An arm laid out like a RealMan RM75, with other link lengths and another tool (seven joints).
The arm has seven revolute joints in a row. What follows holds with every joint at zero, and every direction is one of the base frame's. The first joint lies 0.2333 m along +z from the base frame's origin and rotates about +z. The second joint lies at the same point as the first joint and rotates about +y. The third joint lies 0.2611 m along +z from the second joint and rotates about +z. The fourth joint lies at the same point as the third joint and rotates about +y. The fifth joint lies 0.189 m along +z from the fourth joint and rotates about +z. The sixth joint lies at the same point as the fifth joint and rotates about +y. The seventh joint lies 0.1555 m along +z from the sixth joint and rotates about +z. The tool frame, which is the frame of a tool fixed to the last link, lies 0.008 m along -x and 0.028 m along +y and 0.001 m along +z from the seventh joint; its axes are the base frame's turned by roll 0, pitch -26.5 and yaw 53.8 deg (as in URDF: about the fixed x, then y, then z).
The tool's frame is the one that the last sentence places.
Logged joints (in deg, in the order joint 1, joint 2, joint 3, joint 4, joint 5, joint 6, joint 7), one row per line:
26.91, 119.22, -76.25, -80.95, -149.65, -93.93, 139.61
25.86, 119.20, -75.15, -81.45, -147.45, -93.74, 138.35
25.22, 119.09, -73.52, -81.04, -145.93, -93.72, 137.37
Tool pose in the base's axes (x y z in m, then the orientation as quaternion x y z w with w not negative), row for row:
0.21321, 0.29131, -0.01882, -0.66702, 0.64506, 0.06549, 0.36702
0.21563, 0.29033, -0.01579, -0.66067, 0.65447, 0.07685, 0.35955
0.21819, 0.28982, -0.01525, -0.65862, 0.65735, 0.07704, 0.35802
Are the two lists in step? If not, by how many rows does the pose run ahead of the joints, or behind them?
The pose runs 1 row ahead of the joints: the pose in row i belongs to the joints in row i + 1.
